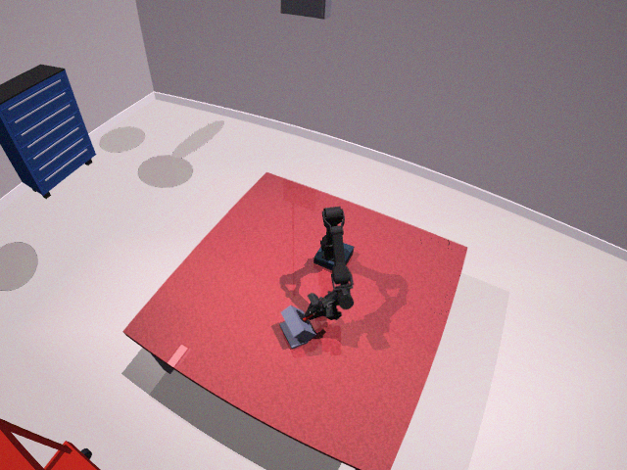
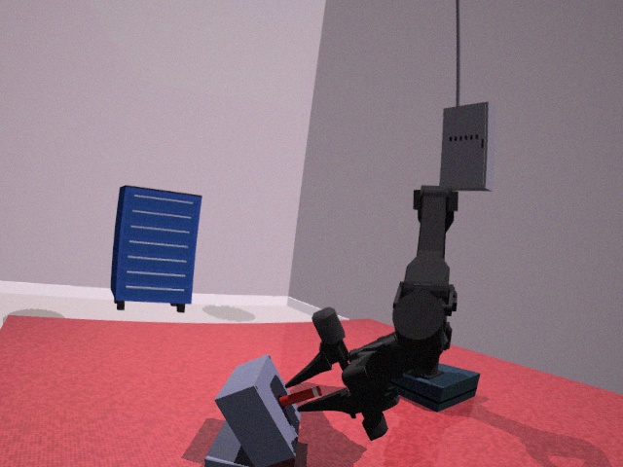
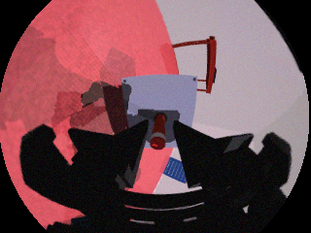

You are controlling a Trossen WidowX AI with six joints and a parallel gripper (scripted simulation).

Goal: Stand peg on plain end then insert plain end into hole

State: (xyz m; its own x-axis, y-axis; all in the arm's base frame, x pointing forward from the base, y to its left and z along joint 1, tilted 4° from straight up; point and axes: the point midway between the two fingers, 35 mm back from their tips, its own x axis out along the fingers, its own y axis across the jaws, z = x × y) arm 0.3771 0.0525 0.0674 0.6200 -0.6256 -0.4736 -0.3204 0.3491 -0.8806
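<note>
Right now the red peg is 1 cm to the left of my gripper tip, 1 cm behind it and 1 cm above it. The rest, counted from my gripper tip: sloped panel: 3 cm to the right, 3 cm ahead, 2 cm below.
</note>
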